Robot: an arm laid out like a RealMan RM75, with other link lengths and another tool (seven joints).
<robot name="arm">
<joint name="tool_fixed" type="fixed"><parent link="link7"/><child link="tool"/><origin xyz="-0.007 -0.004 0.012" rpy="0.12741 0 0.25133"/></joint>
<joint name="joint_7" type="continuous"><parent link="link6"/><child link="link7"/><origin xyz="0 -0.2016 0" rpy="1.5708 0 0"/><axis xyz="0 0 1"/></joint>
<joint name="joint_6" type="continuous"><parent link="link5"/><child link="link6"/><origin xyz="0 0 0" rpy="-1.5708 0 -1.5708"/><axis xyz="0 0 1"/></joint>
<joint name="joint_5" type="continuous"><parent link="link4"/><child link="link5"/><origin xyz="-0.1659 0 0" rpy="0 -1.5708 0"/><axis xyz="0 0 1"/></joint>
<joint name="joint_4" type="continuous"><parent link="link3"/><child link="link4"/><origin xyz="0 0 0" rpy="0 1.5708 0"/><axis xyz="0 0 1"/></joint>
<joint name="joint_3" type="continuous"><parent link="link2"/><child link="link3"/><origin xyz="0.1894 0 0" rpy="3.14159 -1.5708 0"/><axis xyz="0 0 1"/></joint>
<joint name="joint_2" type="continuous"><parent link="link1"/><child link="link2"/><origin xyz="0 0 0" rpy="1.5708 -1.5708 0"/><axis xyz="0 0 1"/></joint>
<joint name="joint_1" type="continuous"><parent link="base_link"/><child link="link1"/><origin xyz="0 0 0.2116" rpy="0 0 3.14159"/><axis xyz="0 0 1"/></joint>
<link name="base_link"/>
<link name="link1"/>
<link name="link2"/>
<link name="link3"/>
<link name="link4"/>
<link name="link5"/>
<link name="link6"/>
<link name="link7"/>
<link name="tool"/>
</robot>
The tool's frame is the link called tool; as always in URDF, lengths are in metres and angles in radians. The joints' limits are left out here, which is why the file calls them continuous.
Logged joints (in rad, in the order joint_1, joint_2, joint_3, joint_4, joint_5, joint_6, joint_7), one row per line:
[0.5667, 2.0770, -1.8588, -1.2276, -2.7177, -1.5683, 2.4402]
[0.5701, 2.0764, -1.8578, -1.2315, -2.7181, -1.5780, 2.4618]
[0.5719, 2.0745, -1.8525, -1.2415, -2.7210, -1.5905, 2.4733]
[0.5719, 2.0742, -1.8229, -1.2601, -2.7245, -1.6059, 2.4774]
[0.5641, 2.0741, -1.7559, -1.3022, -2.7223, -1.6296, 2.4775]
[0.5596, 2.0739, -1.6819, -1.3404, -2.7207, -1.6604, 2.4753]
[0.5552, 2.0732, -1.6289, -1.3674, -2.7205, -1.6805, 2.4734]
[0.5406, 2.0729, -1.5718, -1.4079, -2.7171, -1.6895, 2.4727]
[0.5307, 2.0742, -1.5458, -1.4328, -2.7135, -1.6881, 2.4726]
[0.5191, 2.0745, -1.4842, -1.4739, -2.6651, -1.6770, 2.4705]
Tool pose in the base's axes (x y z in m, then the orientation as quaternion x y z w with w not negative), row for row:
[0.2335, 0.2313, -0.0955, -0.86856, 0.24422, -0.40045, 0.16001]
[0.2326, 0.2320, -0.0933, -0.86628, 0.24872, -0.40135, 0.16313]
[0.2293, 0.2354, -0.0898, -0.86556, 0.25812, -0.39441, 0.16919]
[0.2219, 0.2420, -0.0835, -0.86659, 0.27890, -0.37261, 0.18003]
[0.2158, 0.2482, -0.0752, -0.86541, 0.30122, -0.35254, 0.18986]
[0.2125, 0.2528, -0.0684, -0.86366, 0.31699, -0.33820, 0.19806]
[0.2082, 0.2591, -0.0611, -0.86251, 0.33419, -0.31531, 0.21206]
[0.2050, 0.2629, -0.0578, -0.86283, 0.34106, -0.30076, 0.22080]
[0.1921, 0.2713, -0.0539, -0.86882, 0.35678, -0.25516, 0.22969]
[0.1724, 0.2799, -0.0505, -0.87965, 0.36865, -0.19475, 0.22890]
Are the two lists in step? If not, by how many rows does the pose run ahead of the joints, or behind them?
The pose runs 1 row ahead of the joints: the pose in row i belongs to the joints in row i + 1.
